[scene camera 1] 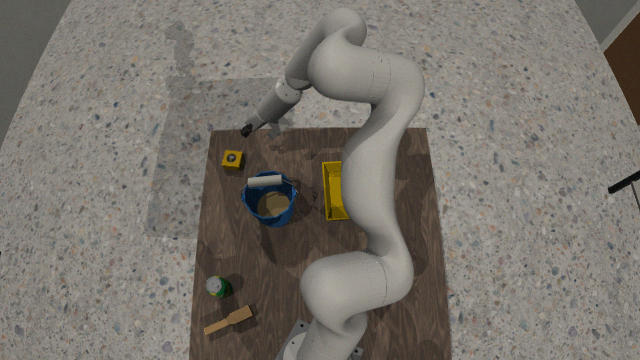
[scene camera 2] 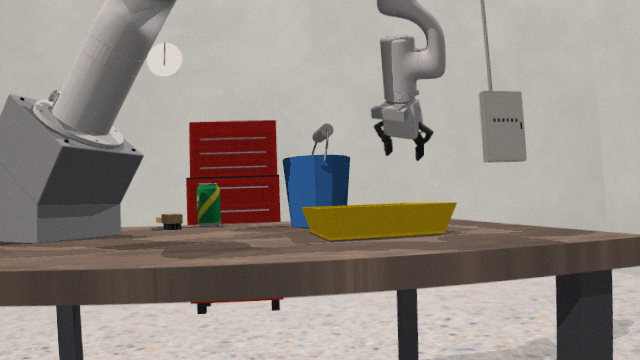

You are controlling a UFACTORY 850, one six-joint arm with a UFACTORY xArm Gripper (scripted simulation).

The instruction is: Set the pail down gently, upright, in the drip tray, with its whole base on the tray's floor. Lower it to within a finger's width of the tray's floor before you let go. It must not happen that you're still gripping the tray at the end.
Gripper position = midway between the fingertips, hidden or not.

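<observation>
Scene camera 2 shows my gripper (scene camera 2: 404, 156), a blue pail (scene camera 2: 310, 181) and a yellow drip tray (scene camera 2: 398, 219). Scene camera 1 also shows the yellow drip tray (scene camera 1: 334, 208).
</observation>
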